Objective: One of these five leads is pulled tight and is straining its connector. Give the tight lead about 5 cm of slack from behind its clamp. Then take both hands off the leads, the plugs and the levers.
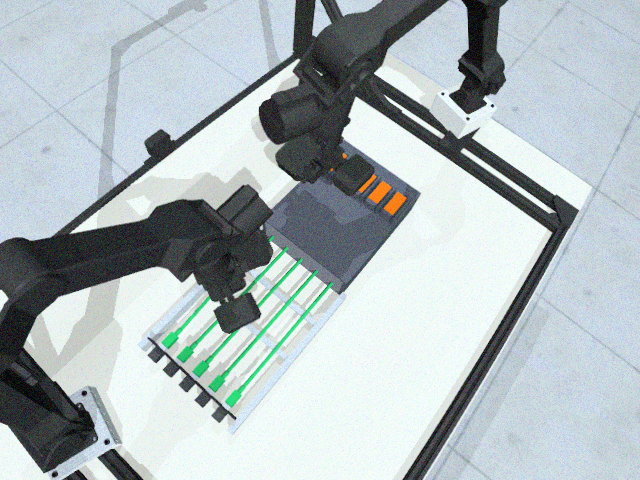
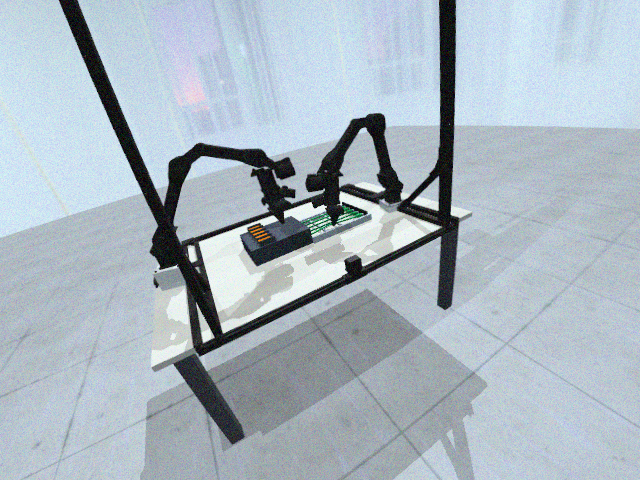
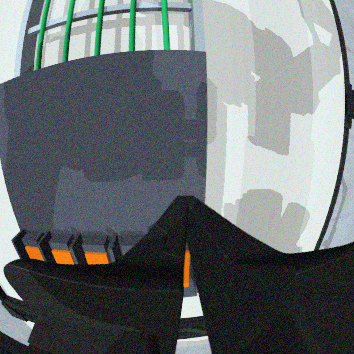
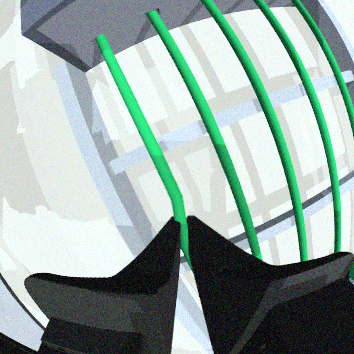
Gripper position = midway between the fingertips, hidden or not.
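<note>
My left gripper [image 1: 308,177], [image 2: 283,223], [image 3: 183,203] is shut and holds nothing. My right gripper [image 1: 228,282], [image 4: 182,222] is visible, as is a green lead [image 4: 229,34].
</note>
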